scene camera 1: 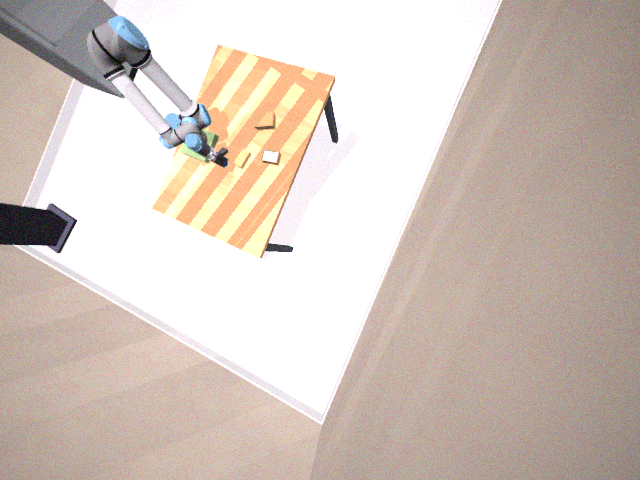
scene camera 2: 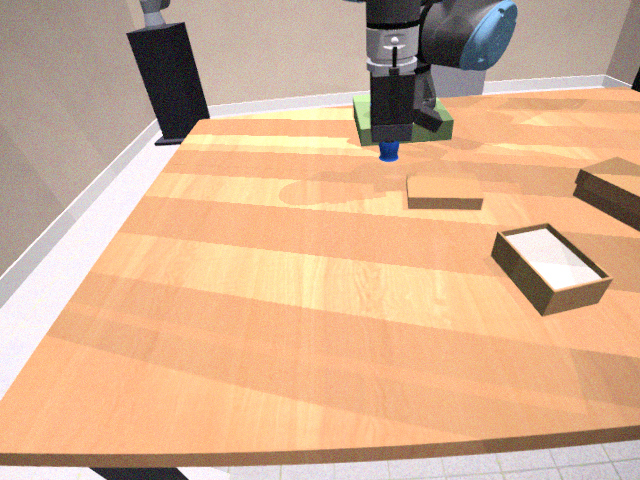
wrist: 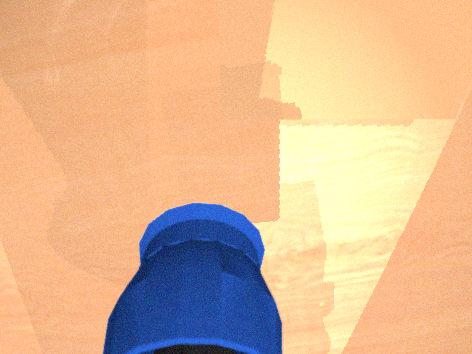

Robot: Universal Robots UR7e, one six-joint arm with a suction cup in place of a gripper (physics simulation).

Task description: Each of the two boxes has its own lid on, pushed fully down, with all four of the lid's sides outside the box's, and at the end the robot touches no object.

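Places are measured from the arm's base along level axes (x right, y ahead, z up), in metres.
Pixels of known places: hand, tool point: [scene camera 2: 388, 157] [wrist: 202, 256].
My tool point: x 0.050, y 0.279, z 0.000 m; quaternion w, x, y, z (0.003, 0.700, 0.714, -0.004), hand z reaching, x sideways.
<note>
Ahead of a thing's pixels: the offset from my tool point to its middle. Level surfaces: height alone.
An open brown box @(dz -0.029, dx -0.180, dy +0.248 m) [scene camera 1: 270, 156] [scene camera 2: 524, 272] with a white inside stands upright on the table, without a lid on it. A flat tan lid @(dz -0.039, dx -0.088, dy +0.052 m) [scene camera 1: 241, 158] [scene camera 2: 444, 187] lies on the table between that box and the arm. A second brown box with a tan lid over it @(dz -0.014, dx -0.371, dy +0.092 m) [scene camera 1: 265, 121] [scene camera 2: 615, 180] stands farther along; scene camera 2 cuts it off, and whether its lid is fully down and level on all four sides cannot be told. My blue suction cup [scene camera 1: 225, 164] [scene camera 2: 388, 158] [wrist: 201, 225] hangs in the air beside the flat lid, open, touching nothing.
A green block [scene camera 1: 196, 152] [scene camera 2: 439, 135] stands behind the suction cup, partly hidden by the arm. The striped wooden table @(dz -0.051 m) [scene camera 1: 206, 206] [scene camera 2: 258, 335] bears the boxes. A black pedestal [scene camera 1: 31, 225] [scene camera 2: 168, 77] stands on the floor beyond the table.
</note>
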